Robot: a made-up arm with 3 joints.
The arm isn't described. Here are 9 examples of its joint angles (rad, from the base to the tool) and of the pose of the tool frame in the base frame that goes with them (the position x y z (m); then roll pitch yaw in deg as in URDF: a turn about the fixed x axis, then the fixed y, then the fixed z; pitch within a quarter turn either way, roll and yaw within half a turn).
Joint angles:
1: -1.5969 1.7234 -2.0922
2: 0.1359 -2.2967 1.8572
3: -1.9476 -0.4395 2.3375
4: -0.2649 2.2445 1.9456
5: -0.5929 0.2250 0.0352
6: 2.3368 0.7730 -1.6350
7: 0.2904 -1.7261 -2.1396
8: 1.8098 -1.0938 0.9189
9: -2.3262 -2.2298 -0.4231
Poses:
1: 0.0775 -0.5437 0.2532 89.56 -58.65 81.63
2: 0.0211 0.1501 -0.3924 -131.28 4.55 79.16
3: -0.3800 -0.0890 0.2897 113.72 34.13 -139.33
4: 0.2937 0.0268 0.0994 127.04 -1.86 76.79
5: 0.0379 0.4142 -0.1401 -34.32 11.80 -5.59
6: 0.3566 0.1856 0.4445 138.64 48.61 93.98
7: -0.2972 -0.1169 0.2263 102.97 48.69 -82.75
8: -0.3389 0.2131 0.6198 98.17 -40.15 -68.63
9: -0.3439 -0.4133 -0.0839 -64.66 11.26 124.70
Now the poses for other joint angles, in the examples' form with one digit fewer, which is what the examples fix.
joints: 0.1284 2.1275 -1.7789
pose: -0.101 0.103 -0.448 -121.6 -2.8 -83.7
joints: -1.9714 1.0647 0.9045
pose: -0.008 -0.056 -0.251 -102.7 30.9 -69.6
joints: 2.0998 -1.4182 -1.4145
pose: -0.187 -0.283 0.177 -102.1 68.5 86.3
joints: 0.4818 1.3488 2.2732
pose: 0.064 -0.118 0.237 61.6 -65.8 110.3
